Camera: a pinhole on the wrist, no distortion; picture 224 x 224 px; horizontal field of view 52.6 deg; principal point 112.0 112.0 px. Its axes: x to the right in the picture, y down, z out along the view. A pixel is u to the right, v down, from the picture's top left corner.
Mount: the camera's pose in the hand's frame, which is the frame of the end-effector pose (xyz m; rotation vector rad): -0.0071 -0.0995 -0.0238 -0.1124 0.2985 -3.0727
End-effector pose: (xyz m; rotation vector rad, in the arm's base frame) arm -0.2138 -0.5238 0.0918 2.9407 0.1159 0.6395
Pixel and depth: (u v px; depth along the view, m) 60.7 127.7 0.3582
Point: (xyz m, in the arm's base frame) 0.0026 -0.3632 -0.1785
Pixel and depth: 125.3 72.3 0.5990
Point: 0.0250 -0.4770 -0.4522
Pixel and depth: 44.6 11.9 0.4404
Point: 0.1041 -0.5716 -0.2387
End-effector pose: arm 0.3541 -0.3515 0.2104 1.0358 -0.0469 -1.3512
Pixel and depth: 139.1 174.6 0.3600
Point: -0.0356 -0.4826 0.2326
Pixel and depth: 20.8 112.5 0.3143
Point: 0.1204 -0.6059 0.2001
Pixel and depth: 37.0 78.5 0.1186
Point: 0.2336 -0.4244 0.1791
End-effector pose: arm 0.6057 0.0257 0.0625 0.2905 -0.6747 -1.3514
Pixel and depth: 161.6 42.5 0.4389
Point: 0.2929 0.1657 0.3514
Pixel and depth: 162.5 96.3 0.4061
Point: 0.2472 0.1271 0.2573
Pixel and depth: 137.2 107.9 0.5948
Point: 0.1012 0.1109 0.3794
